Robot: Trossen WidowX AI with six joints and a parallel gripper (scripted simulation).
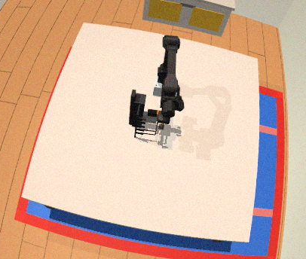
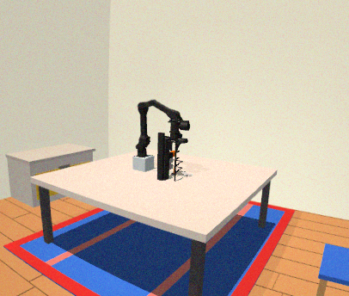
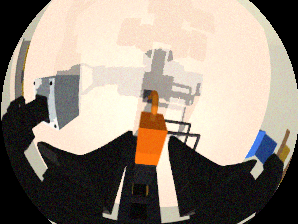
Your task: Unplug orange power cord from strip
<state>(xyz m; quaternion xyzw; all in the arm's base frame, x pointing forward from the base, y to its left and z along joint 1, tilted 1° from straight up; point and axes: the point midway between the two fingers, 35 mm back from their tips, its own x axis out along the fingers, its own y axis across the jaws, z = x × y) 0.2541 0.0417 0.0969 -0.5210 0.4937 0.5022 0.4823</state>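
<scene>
Now: gripper tip 30 mm to the left of the orange plug and 10 mm short of it. From my gripper tip the other things lie so: black power strip 140 mm to the right, 20 mm below, 10 mm ahead.
</scene>
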